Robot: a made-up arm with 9 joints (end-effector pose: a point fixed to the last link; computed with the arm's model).
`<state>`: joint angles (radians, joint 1 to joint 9).
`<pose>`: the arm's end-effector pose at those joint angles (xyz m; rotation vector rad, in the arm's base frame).
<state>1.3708 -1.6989 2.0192 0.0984 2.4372 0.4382 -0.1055 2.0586 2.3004</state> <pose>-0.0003 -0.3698 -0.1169 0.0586 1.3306 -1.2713</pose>
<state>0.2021 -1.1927 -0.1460 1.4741 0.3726 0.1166 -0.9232 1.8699 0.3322</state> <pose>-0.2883 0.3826 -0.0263 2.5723 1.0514 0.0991</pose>
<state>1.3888 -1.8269 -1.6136 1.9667 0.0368 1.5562 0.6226 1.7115 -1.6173</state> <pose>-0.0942 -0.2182 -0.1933 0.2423 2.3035 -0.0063</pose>
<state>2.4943 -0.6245 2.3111 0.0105 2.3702 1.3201 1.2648 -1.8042 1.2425</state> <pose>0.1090 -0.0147 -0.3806 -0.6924 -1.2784 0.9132</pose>
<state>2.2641 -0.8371 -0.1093 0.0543 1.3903 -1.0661 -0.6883 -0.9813 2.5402</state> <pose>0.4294 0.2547 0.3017 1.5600 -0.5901 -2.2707</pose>
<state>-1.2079 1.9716 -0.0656 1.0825 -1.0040 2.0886 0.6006 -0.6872 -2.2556</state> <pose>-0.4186 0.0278 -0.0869 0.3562 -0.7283 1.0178</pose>
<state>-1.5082 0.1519 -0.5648 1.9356 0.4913 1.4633 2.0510 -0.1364 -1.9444</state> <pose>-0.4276 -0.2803 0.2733 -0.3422 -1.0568 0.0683</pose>
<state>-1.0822 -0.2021 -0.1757 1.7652 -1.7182 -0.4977 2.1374 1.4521 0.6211</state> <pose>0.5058 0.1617 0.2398 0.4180 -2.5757 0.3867</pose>
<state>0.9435 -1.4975 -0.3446 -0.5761 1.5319 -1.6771 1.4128 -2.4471 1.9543</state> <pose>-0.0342 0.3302 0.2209 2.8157 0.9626 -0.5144</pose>
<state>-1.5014 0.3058 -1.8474 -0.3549 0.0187 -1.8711 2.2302 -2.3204 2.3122</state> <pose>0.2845 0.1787 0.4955 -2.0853 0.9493 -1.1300</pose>
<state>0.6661 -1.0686 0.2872 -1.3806 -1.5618 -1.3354 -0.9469 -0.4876 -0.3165</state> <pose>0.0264 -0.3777 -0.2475 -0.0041 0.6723 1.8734</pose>
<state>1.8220 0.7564 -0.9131 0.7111 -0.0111 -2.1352 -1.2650 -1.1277 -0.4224</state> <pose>0.2792 0.1163 -0.3773 0.5515 -1.1655 0.1453</pose>
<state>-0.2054 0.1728 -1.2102 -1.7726 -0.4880 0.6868 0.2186 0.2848 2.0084</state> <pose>-0.1239 -0.2684 0.4907 1.0380 2.1782 -0.7038</pose>
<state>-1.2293 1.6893 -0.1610 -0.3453 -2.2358 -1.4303 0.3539 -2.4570 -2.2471</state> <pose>-0.1722 0.7806 0.2388 -2.6503 0.4483 0.9138</pose>
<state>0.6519 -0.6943 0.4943 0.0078 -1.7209 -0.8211 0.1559 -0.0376 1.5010</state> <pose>-0.5836 -0.2165 -0.0587 1.7607 1.2702 0.9798</pose>
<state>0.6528 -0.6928 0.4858 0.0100 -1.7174 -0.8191 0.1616 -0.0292 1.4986</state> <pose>-0.5843 -0.2171 -0.0557 1.7491 1.2746 0.9738</pose>
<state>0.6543 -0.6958 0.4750 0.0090 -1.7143 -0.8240 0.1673 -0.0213 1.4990</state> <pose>-0.5834 -0.2212 -0.0535 1.7370 1.2883 0.9773</pose>
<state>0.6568 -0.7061 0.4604 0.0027 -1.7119 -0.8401 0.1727 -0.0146 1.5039</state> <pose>-0.5795 -0.2312 -0.0525 1.7240 1.3169 0.9961</pose>
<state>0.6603 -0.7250 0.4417 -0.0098 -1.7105 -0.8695 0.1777 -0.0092 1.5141</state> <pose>-0.5719 -0.2480 -0.0533 1.7091 1.3635 1.0332</pose>
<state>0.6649 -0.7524 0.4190 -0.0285 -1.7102 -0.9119 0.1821 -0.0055 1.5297</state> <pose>-0.5599 -0.2713 -0.0562 1.6909 1.4281 1.0883</pose>
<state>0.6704 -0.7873 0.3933 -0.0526 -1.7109 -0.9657 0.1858 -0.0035 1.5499</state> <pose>-0.5430 -0.2997 -0.0616 1.6673 1.5090 1.1593</pose>
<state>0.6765 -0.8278 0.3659 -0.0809 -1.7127 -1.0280 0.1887 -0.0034 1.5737</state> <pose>-0.5213 -0.3310 -0.0694 1.6365 1.6029 1.2417</pose>
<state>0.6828 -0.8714 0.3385 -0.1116 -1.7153 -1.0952 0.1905 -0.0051 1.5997</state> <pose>-0.4956 -0.3626 -0.0794 1.5978 1.7050 1.3301</pose>
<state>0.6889 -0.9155 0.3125 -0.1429 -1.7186 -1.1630 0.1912 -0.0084 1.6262</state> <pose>-0.4673 -0.3921 -0.0908 1.5516 1.8098 1.4179</pose>
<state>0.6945 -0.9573 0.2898 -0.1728 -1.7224 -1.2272 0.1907 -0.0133 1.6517</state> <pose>-0.4386 -0.4175 -0.1027 1.5011 1.9103 1.4992</pose>
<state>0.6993 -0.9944 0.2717 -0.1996 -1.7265 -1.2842 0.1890 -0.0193 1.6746</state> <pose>-0.4118 -0.4375 -0.1143 1.4505 2.0007 1.5692</pose>
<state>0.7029 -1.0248 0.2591 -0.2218 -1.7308 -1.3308 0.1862 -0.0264 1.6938</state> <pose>-0.3891 -0.4520 -0.1244 1.4066 2.0757 1.6244</pose>
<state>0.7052 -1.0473 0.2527 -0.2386 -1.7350 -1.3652 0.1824 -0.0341 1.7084</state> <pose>-0.3722 -0.4610 -0.1326 1.3743 2.1313 1.6639</pose>
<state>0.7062 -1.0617 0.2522 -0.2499 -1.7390 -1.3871 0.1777 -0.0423 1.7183</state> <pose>-0.3616 -0.4654 -0.1386 1.3572 2.1669 1.6882</pose>
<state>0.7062 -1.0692 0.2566 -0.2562 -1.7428 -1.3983 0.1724 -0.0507 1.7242</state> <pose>-0.3565 -0.4664 -0.1426 1.3547 2.1850 1.7004</pose>
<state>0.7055 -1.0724 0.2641 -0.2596 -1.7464 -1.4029 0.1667 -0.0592 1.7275</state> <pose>-0.3549 -0.4653 -0.1455 1.3616 2.1919 1.7053</pose>
